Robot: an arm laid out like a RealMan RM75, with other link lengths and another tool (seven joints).
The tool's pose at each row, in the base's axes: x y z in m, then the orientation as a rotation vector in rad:
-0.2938, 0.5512, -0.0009, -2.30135, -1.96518, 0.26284
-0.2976, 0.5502, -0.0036, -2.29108, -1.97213, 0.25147
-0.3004, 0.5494, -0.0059, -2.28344, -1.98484, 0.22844
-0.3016, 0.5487, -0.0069, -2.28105, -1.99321, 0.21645
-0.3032, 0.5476, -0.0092, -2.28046, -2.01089, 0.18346
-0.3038, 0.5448, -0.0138, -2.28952, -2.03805, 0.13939
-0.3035, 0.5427, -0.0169, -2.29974, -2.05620, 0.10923
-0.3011, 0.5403, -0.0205, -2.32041, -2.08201, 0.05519
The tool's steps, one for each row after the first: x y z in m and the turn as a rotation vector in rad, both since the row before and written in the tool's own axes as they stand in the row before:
-0.0014, -0.0030, 0.0034, -0.00179, 0.00748, -0.00857
-0.0011, -0.0022, 0.0028, -0.01078, 0.01012, -0.01034
-0.0008, -0.0009, 0.0012, -0.00752, 0.00374, -0.00538
-0.0012, -0.0010, 0.0026, -0.02153, 0.00987, -0.00946
-0.0027, 0.0005, 0.0047, -0.03655, 0.00663, -0.00940
-0.0020, 0.0009, 0.0031, -0.02720, 0.00246, -0.00427
-0.0021, 0.0030, 0.0034, -0.04685, 0.00543, -0.00337

